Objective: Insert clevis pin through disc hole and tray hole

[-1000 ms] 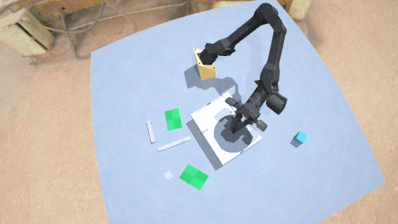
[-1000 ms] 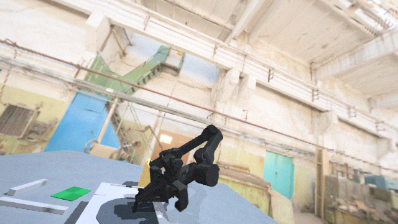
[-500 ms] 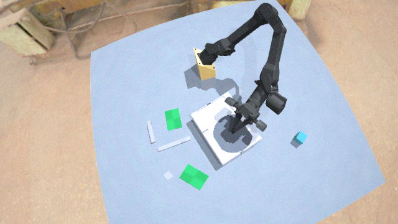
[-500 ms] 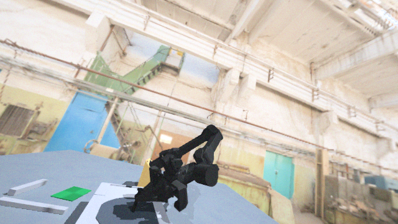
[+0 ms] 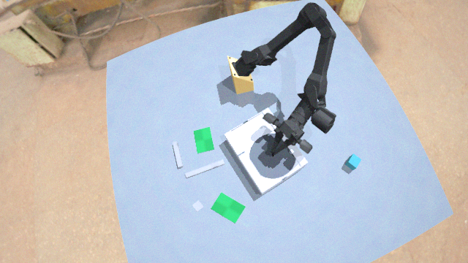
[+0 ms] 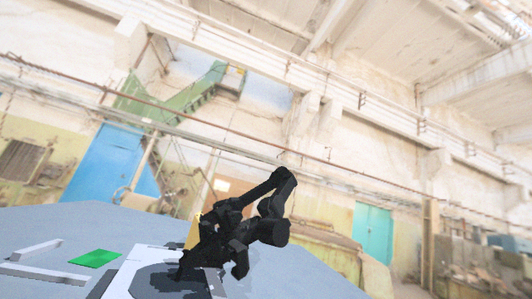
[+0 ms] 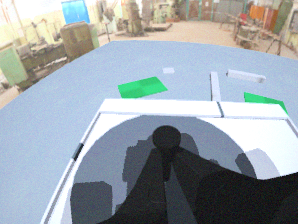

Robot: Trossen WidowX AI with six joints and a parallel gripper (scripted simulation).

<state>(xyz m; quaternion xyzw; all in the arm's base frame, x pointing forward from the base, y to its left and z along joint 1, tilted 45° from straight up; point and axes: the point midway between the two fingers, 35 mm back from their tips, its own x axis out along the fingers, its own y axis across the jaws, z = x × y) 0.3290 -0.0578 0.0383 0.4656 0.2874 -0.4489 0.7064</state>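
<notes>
My gripper tip is 40 mm above the white steel tray, 30 mm past it and 10 mm to the left of it. Also, from my gripper tip: cyan cube 270 mm to the left, 150 mm ahead, 70 mm below; then steel clevis pin right at my gripper tip; then grey aluminium disc 30 mm below.
</notes>
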